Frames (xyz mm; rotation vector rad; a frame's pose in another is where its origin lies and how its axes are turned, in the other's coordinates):
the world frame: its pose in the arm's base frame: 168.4 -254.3 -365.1 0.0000 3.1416 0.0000
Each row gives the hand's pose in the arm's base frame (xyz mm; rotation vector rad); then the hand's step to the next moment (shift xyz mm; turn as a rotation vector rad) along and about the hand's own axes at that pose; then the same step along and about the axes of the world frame.
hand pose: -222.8 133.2 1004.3 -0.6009 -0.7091 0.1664
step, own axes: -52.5 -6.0 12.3 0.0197 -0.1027 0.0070
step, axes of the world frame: 48.0 -17.1 18.7 -0.0046 -0.0742 -0.0738
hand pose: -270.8 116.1 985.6 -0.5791 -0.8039 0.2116
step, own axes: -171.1 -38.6 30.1 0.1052 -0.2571 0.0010
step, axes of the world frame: 140.2 -86.5 67.3 -0.0618 -0.1708 -0.2102
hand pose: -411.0 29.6 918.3 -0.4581 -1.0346 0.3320
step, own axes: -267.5 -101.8 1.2 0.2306 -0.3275 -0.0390
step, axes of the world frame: 123.1 -213.1 146.2 -0.1600 -0.1803 -0.3222
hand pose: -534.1 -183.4 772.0 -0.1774 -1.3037 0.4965
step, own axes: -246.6 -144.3 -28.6 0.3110 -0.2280 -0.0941
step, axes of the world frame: -19.7 -233.1 166.6 -0.2017 -0.0484 -0.3384
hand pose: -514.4 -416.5 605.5 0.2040 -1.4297 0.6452
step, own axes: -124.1 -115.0 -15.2 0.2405 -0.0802 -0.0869
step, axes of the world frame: -72.7 -122.1 93.1 -0.1175 0.0480 -0.2360
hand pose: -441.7 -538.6 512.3 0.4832 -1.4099 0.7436
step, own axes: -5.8 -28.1 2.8 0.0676 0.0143 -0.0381
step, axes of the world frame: -18.1 -22.4 1.9 -0.0163 0.0485 -0.0601
